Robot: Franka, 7 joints.
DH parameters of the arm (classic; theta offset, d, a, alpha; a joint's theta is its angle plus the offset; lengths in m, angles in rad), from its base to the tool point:
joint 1: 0 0.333 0 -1.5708
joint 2: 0 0 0 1.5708
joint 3: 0 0.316 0.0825 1.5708
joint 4: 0 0 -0.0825 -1.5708
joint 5: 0 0.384 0 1.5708
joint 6: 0 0 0.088 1.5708
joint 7: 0 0.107 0 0
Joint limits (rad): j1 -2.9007..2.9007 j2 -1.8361..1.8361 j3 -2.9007..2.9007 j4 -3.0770..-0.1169 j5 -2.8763..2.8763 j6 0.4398..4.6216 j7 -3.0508..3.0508
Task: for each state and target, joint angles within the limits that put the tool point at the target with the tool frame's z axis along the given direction. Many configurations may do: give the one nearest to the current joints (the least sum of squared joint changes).
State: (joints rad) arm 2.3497 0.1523 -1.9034 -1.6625 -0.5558 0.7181 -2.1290
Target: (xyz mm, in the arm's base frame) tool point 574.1 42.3 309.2 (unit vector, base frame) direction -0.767 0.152 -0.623
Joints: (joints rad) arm 2.4249 -0.7631 -2.1719 -1.5880 -0.1828 1.2251 -2.1290
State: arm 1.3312 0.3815 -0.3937 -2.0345 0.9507 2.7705 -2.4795
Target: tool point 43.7 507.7 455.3 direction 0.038 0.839 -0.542
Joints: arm 1.6363 -0.0689 0.0427 -2.1890 1.7967 3.2721 -2.4795
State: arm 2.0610 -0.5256 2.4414 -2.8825 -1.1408 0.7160 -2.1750
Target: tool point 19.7 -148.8 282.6 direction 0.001 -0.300 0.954
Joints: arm 2.7515 -0.5147 2.9007 -3.0746 -0.9935 0.4404 -2.1750
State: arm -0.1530 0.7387 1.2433 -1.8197 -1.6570 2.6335 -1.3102
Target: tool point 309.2 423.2 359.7 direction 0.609 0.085 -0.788
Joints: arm -0.5957 0.5063 1.6324 -2.2921 -1.4332 2.1919 -1.3102
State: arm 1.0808 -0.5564 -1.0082 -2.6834 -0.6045 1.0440 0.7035
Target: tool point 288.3 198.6 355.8 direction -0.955 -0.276 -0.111
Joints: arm 1.2643 0.0612 -0.7760 -2.2469 0.2842 0.8448 0.7035
